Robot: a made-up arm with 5 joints.
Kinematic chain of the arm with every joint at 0, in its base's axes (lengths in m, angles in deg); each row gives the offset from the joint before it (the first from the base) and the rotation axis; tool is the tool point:
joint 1: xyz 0 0 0.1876 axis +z
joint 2: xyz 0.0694 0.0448 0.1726 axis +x
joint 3: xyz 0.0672 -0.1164 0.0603 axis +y
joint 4: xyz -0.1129 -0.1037 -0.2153 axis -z
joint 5: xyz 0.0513 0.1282 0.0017 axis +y
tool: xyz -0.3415 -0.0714 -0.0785
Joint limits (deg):
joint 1: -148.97..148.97
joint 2: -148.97..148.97
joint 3: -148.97..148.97
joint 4: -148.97..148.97
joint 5: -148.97..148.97
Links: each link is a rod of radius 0.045 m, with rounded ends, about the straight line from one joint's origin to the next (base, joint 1, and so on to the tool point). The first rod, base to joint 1, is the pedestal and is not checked.
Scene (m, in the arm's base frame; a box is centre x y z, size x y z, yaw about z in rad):
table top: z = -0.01
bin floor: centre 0.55 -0.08 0 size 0.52 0.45 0.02 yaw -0.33
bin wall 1: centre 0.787 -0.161 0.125 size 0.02 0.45 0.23 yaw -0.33
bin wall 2: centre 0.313 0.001 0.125 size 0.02 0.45 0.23 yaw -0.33
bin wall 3: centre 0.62 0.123 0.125 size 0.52 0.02 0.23 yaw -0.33
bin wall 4: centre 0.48 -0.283 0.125 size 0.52 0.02 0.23 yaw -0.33
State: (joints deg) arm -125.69 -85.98 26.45 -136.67 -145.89
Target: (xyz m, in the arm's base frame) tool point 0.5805 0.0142 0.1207
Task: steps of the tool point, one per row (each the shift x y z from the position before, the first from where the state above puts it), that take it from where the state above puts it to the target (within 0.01 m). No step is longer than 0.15 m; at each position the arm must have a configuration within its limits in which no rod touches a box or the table.
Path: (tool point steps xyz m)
1: 0.1102 -0.0478 0.0233
2: 0.0992 -0.0704 0.0170
3: 0.0835 -0.0901 0.0104
4: 0.0635 -0.1054 0.0046
5: 0.0182 -0.0064 -0.0889
6: 0.0011 0.0010 -0.0994
7: -0.0193 0.0054 -0.1047

